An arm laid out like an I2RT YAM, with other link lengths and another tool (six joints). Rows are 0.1 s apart.
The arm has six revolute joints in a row. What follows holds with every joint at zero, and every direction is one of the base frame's.
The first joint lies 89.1 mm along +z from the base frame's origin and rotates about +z.
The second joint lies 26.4 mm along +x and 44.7 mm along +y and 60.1 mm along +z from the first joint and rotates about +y.
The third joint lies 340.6 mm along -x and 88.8 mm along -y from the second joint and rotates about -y.
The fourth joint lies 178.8 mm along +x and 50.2 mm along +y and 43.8 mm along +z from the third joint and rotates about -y.
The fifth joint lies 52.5 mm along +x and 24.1 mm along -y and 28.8 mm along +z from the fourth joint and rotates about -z.
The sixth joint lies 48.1 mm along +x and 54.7 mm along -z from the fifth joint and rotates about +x.
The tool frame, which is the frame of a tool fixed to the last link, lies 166 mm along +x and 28 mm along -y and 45 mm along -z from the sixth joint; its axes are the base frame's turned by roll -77.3, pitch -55.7 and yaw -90 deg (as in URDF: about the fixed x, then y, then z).
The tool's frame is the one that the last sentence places.
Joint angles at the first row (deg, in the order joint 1, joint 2, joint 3, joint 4, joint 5, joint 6):
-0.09, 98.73, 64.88, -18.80, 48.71, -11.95
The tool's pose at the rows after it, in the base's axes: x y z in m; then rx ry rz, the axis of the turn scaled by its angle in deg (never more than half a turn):
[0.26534, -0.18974, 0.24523, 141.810, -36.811, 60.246]
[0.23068, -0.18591, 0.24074, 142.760, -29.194, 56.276]
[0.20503, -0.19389, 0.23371, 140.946, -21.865, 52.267]
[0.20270, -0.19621, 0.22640, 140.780, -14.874, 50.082]
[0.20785, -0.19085, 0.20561, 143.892, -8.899, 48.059]
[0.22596, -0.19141, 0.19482, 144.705, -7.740, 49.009]
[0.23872, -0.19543, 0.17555, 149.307, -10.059, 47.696]
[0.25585, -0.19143, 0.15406, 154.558, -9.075, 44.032]
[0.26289, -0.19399, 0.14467, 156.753, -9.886, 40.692]
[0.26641, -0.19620, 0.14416, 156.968, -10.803, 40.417]
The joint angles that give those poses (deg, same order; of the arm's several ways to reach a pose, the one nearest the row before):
-0.09, 90.81, 59.00, -21.97, 41.95, -13.79
2.20, 85.35, 50.76, -20.84, 43.49, -17.65
2.55, 82.18, 41.79, -14.61, 46.13, -24.15
2.55, 81.65, 36.40, -7.92, 46.14, -30.84
2.37, 83.14, 31.65, -1.69, 42.81, -35.15
0.97, 86.83, 30.67, 4.82, 40.70, -37.44
-3.42, 90.86, 32.87, 5.45, 34.74, -37.79
-5.01, 95.95, 36.03, 3.87, 30.07, -38.14
-6.32, 99.04, 39.19, 1.15, 28.48, -38.06
-6.85, 99.84, 40.60, 0.26, 28.21, -37.80

